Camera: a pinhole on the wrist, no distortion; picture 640 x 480 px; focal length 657.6 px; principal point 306.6 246.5 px. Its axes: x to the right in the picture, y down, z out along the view. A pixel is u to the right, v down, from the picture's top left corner.
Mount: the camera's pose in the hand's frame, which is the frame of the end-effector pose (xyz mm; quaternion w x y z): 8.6 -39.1 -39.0 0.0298 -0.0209 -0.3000 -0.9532
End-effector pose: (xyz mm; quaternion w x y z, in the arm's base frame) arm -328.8 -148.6 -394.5 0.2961 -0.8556 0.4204 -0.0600
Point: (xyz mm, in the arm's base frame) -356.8 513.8 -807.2
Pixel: outside the picture
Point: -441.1 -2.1 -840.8
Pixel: 480.1 240.9
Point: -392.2 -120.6 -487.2
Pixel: 550.8 64.1
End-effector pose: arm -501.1 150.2 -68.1 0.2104 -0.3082 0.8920 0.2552
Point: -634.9 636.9 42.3
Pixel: outside the picture
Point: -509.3 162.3 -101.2
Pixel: 247.2 297.9
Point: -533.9 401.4 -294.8
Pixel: 287.6 377.0
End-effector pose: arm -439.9 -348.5 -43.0 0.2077 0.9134 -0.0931 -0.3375
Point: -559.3 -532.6 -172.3
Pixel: 253.6 311.4
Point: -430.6 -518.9 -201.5
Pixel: outside the picture
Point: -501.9 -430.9 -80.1
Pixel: 353.2 221.4
